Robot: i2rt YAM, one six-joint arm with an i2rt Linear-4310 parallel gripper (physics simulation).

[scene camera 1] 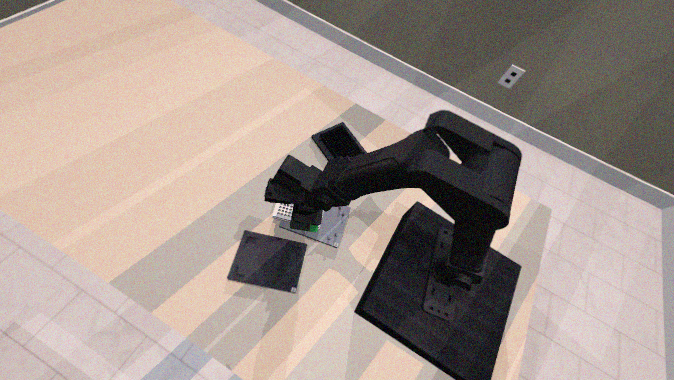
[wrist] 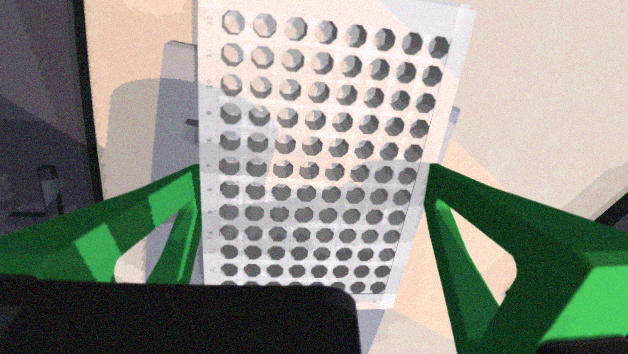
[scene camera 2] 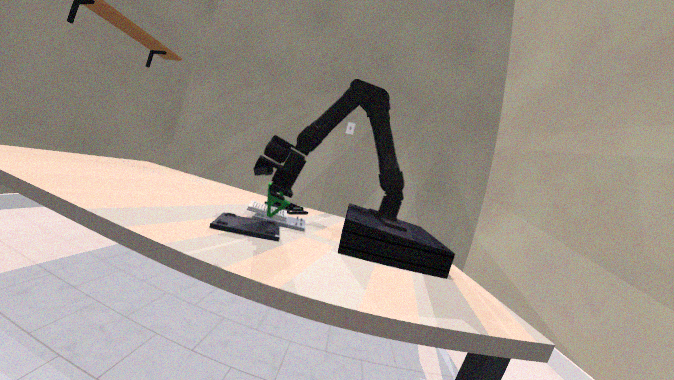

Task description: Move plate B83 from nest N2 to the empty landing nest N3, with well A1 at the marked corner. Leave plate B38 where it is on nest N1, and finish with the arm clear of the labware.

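Note:
A white multiwell plate [scene camera 1: 284, 211] [scene camera 2: 258, 205] [wrist: 303, 215] is between the green fingers of my gripper [scene camera 1: 313, 228] [scene camera 2: 276, 201] [wrist: 314, 177], which is shut on its two long sides. The plate's label is not readable; its column 12 end is at the top of the wrist view and its lower-numbered end is partly hidden. The plate is over a light grey nest [scene camera 1: 337, 226] [scene camera 2: 299, 223] [wrist: 175, 67], turned slightly against it; the height gap is hard to judge. A dark nest [scene camera 1: 267, 261] [scene camera 2: 245, 226] [wrist: 40, 90] beside it carries no plate and has a pale corner mark.
A black rectangular tray or plate [scene camera 1: 340, 141] [scene camera 2: 298, 209] lies on the other side of the grey nest, partly behind the arm in scene camera 1; its label cannot be read. The arm stands on a black base block [scene camera 1: 395, 285] [scene camera 2: 395, 250] on the striped table [scene camera 1: 125, 150].

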